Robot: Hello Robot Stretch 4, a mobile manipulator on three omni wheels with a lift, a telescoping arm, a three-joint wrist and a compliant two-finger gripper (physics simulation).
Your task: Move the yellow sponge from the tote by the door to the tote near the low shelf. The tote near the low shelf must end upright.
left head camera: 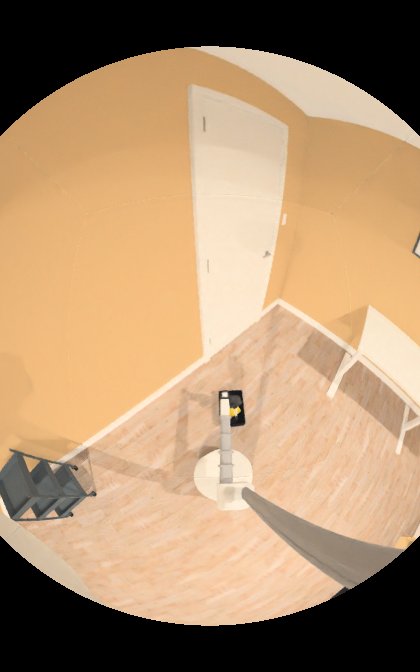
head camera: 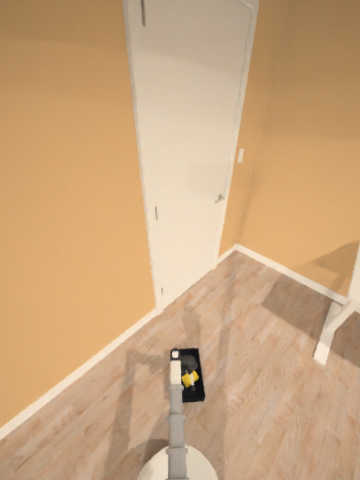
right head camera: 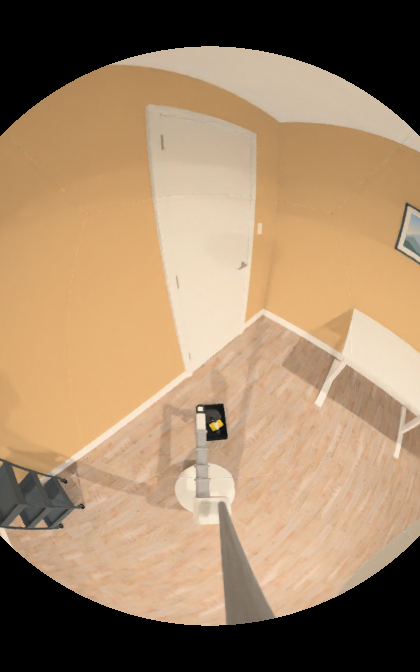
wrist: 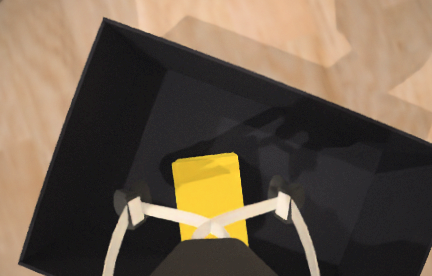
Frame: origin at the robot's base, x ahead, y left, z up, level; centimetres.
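Seen in the pictures: gripper, fingertip midpoint: (head camera: 188,378) (right head camera: 214,425) (wrist: 209,192).
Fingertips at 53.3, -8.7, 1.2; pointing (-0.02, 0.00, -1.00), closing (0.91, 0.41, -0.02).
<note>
Pixels of each thing's top centre, then the offset from my fingertips to it, as dx, dy, dz. Level surfaces: height alone.
- yellow sponge, middle of its top: (wrist: 211,212) (head camera: 190,377) (right head camera: 215,423) +0.8, -1.5, +0.8
- black tote, middle of its top: (wrist: 246,214) (head camera: 187,371) (right head camera: 212,420) +2.6, +0.8, +6.0
- white table, its level: dz +68.0
The yellow sponge (head camera: 186,381) (left head camera: 232,412) (right head camera: 213,427) (wrist: 207,187) lies in the black tote (head camera: 201,395) (left head camera: 242,420) (right head camera: 224,431) (wrist: 65,165) by the door. This tote stands upright on the floor. My gripper (wrist: 209,192) is open, pointing down into the tote, with one finger on each side of the sponge in the wrist view. Both fingertips appear apart from it. The gripper's base hides the sponge's near end. The exact height of the fingertips above the tote floor is hard to tell. The tote near the low shelf cannot be made out.
The white door (head camera: 185,150) (left head camera: 240,200) (right head camera: 205,200) and the wall stand beyond the tote. A white table (left head camera: 390,350) (right head camera: 377,350) is on the right. A dark grey tiered cart (left head camera: 17,485) (right head camera: 9,492) stands at the far left. My round base is close to the tote.
</note>
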